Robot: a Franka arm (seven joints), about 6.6 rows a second.
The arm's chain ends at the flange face. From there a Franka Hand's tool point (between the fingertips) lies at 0.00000 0.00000 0.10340 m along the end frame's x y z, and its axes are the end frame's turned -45 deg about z.
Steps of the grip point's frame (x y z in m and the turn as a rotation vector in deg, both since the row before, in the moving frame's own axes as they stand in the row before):
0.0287, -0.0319, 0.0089, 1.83, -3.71, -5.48
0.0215, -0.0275, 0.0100, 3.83, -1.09, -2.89
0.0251, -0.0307, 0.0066, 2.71, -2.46, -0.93
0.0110, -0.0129, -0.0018, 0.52, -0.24, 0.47
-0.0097, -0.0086, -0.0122, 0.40, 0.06, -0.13
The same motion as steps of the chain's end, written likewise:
0.0047, -0.0456, 0.0092, -1.33, -3.92, -5.48
0.0021, -0.0313, 0.0102, 1.94, -3.48, -2.89
0.0026, -0.0392, 0.0068, 0.18, -3.66, -0.93
-0.0004, -0.0165, -0.0018, 0.20, -0.54, 0.47
-0.0125, 0.0014, -0.0122, 0.33, -0.24, -0.13

